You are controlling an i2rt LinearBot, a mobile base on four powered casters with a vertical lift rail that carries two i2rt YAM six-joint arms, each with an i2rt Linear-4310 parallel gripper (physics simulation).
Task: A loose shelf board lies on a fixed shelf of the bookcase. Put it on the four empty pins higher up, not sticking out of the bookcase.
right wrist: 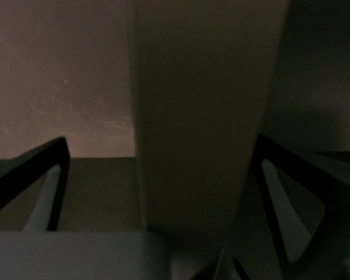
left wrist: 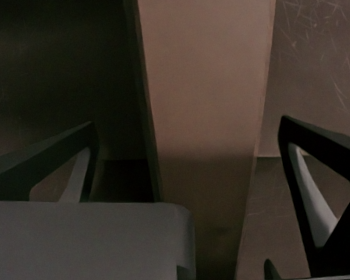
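Places are measured from the left arm's base along level axes (x back, y right, z up), in millimetres.
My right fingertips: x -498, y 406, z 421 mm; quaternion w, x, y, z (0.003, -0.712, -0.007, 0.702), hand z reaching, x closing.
Behind a point stands the place of what it marks.
In the left wrist view a tan wooden panel (left wrist: 207, 65) runs from top to bottom between the fingers of my left gripper (left wrist: 187, 128) {x -505, y 279, z 411 mm}, which is open, with a gap on each side. In the right wrist view a darker brown panel (right wrist: 197, 85) runs between the fingers of my right gripper (right wrist: 161, 144) {x -498, y 406, z 421 mm}, which is open. The left finger stands apart from it; the right fingertip appears close to its edge. I cannot tell whether either panel is the loose shelf board or a fixed part of the bookcase. The pins do not show.
A scratched brown surface (left wrist: 312, 65) {x -771, y 354, z 594 mm} (right wrist: 65, 95) {x -773, y 298, z 566 mm} shows right of the panel in the left wrist view and left of it in the right wrist view. A darker strip lies below it in both. The outer sides are in deep shadow.
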